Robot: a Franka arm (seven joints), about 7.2 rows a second.
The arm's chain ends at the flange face. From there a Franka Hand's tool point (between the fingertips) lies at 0.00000 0.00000 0.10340 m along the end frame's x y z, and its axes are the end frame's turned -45 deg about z.
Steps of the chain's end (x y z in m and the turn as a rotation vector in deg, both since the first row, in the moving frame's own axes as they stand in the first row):
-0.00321 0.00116 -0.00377 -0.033 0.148 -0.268
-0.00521 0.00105 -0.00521 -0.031 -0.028 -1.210
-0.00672 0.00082 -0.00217 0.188 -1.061 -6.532
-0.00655 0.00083 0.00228 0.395 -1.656 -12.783
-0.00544 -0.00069 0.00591 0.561 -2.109 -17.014
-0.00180 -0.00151 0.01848 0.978 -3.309 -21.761
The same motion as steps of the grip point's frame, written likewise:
-0.00294 -0.00122 -0.00377 -0.128 0.081 -0.268
-0.00450 -0.00294 -0.00521 -0.002 -0.042 -1.210
-0.00653 -0.00570 -0.00219 0.883 -0.617 -6.532
-0.00710 -0.00646 0.00223 1.450 -0.892 -12.783
-0.00581 -0.00740 0.00584 1.888 -1.095 -17.014
-0.00413 -0.00712 0.01829 3.031 -1.648 -21.761

